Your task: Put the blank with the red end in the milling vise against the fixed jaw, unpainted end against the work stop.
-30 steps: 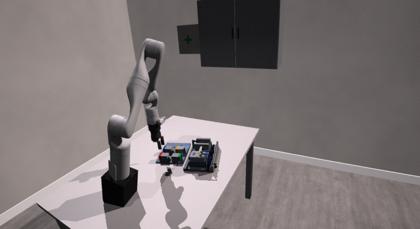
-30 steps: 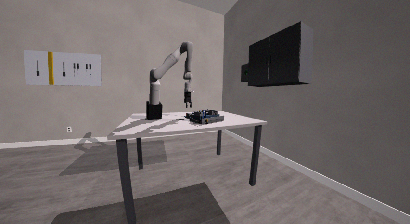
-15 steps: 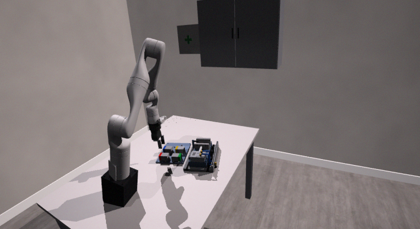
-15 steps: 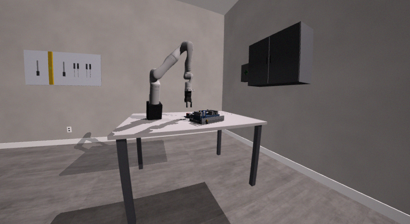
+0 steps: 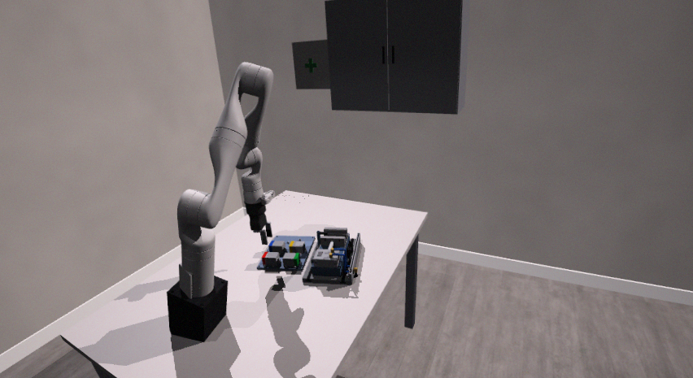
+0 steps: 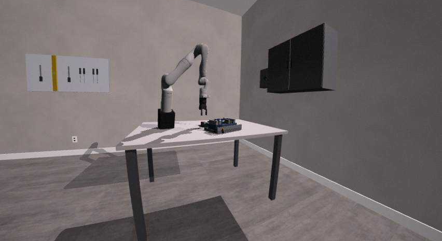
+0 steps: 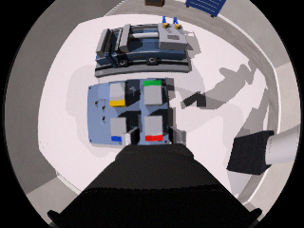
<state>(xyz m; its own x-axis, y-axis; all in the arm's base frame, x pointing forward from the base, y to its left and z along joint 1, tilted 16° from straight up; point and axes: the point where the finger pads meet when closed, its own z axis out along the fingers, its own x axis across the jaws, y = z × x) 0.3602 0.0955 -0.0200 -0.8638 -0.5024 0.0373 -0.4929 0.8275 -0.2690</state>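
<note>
Right now my hand is 11 cm above the blue blank, 8 cm short of it and 4 cm to the right of it. Round my hand: plate: 13 cm below, 10 cm ahead; then yellow blank: 12 cm ahead, 11 cm below, 3 cm to the right; then green-ended blank: 11 cm below, 8 cm to the right, 4 cm ahead.
</note>
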